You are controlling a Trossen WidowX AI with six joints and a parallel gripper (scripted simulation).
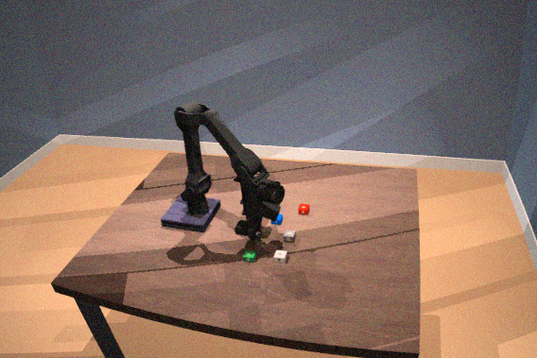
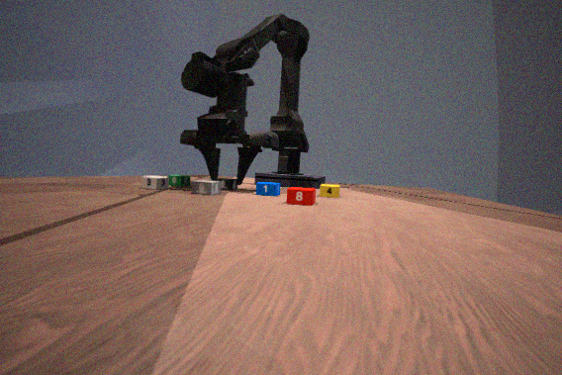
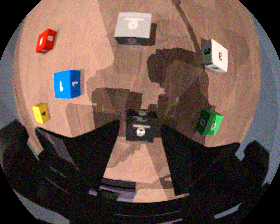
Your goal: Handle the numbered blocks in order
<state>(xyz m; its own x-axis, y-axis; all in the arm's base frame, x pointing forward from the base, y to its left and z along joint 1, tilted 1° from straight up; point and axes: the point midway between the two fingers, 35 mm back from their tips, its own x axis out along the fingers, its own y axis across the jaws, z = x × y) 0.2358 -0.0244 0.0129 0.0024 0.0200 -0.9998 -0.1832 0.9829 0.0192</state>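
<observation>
My gripper tip is right at the dark block. Also, from my gripper tip: grey block (10 cm ahead, 4 cm to the left); green block (3 cm ahead, 10 cm to the right); blue block marked 1 (3 cm ahead, 10 cm to the left).
</observation>
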